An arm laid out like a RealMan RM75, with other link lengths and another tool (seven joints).
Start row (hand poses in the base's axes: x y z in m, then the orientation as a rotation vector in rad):
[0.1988 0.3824 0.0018 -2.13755 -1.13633 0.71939]
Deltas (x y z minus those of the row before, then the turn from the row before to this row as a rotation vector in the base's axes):
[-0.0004 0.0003 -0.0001 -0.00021 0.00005 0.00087]
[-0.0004 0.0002 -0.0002 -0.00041 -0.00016 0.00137]
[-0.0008 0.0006 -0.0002 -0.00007 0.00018 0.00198]
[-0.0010 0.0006 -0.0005 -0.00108 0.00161 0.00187]
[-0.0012 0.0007 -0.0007 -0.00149 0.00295 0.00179]
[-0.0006 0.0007 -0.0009 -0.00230 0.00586 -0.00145]
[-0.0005 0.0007 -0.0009 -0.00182 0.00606 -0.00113]
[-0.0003 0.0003 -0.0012 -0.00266 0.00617 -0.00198]
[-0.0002 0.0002 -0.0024 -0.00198 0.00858 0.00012]
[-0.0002 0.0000 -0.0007 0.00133 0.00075 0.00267]
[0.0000 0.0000 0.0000 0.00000 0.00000 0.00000]
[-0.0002 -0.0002 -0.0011 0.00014 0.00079 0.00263]
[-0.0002 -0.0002 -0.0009 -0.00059 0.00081 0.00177]
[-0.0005 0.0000 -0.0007 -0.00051 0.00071 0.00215]
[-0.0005 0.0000 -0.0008 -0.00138 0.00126 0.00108]
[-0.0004 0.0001 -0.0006 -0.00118 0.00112 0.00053]
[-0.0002 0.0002 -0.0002 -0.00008 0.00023 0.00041]
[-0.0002 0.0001 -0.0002 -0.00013 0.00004 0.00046]
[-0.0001 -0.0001 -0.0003 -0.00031 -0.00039 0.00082]
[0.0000 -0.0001 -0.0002 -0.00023 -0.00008 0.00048]
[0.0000 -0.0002 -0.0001 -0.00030 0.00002 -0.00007]
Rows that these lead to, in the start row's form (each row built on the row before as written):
[0.1984 0.3827 0.0017 -2.13733 -1.13727 0.71998]
[0.1980 0.3829 0.0015 -2.13718 -1.13887 0.72073]
[0.1972 0.3835 0.0013 -2.13629 -1.14103 0.72185]
[0.1962 0.3841 0.0008 -2.13544 -1.14219 0.72506]
[0.1950 0.3848 0.0001 -2.13416 -1.14250 0.72985]
[0.1944 0.3855 -0.0008 -2.13319 -1.13746 0.73664]
[0.1939 0.3862 -0.0017 -2.13155 -1.13274 0.74341]
[0.1936 0.3865 -0.0029 -2.13088 -1.12686 0.75050]
[0.1934 0.3867 -0.0053 -2.12730 -1.12222 0.76042]
[0.1932 0.3867 -0.0060 -2.12465 -1.12509 0.76143]
[0.1932 0.3867 -0.0060 -2.12465 -1.12509 0.76143]
[0.1930 0.3865 -0.0071 -2.12297 -1.12770 0.76331]
[0.1928 0.3863 -0.0080 -2.12224 -1.12921 0.76534]
[0.1923 0.3863 -0.0087 -2.12134 -1.13121 0.76739]
[0.1918 0.3863 -0.0095 -2.12126 -1.13157 0.77011]
[0.1914 0.3864 -0.0101 -2.12133 -1.13140 0.77230]
[0.1912 0.3866 -0.0103 -2.12109 -1.13174 0.77277]
[0.1910 0.3867 -0.0105 -2.12098 -1.13222 0.77311]
[0.1909 0.3866 -0.0108 -2.12114 -1.13331 0.77333]
[0.1909 0.3865 -0.0110 -2.12118 -1.13386 0.77364]
[0.1909 0.3863 -0.0111 -2.12144 -1.13372 0.77384]

